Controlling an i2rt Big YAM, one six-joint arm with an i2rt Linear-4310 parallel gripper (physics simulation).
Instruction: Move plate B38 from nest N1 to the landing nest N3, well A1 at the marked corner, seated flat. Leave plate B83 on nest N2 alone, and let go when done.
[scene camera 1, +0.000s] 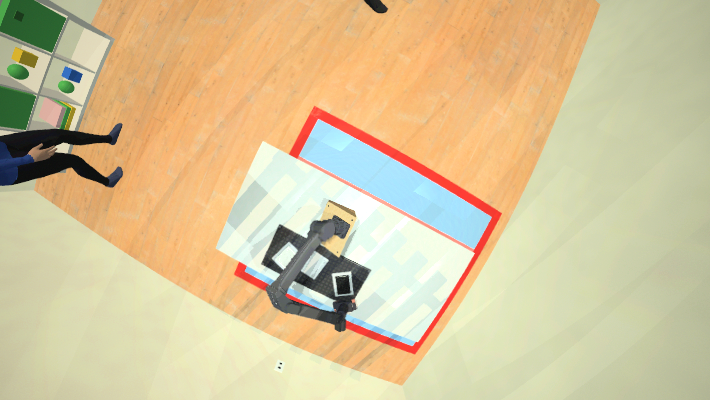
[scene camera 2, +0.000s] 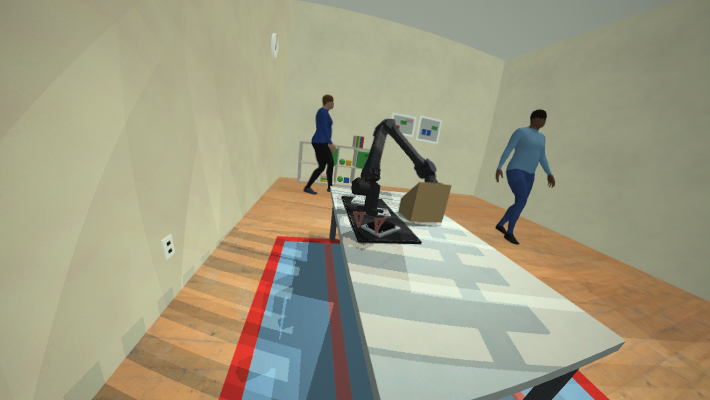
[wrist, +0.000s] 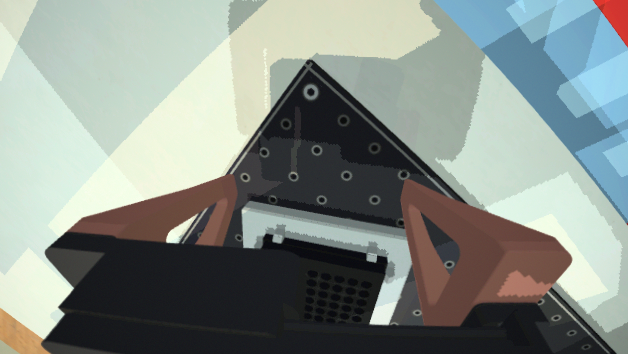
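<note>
A black well plate (scene camera 1: 343, 284) (wrist: 337, 295) lies in a white nest (scene camera 1: 342, 273) (wrist: 325, 227) at the right end of the black pegboard (scene camera 1: 362, 272) (scene camera 2: 407, 237) (wrist: 320, 130). It looks flat; its label and marked corner cannot be read. A middle white nest or plate (scene camera 1: 316, 266) and a left one (scene camera 1: 285, 255) are partly beside or under the arm; which is B83 cannot be told. My gripper (scene camera 2: 369, 228) (wrist: 317, 186) is open and empty, brown fingers wide apart, above the right nest in the wrist view. The gripper body hides much of the plate there.
The arm's base stands on a tan block (scene camera 1: 332, 245) (scene camera 2: 432, 202) behind the pegboard, and the arm reaches over the board. The pegboard lies on a pale table (scene camera 1: 400, 280) (scene camera 2: 440, 320). Two people, one in dark blue (scene camera 2: 324, 120) and one in light blue (scene camera 2: 529, 150), are on the floor beyond.
</note>
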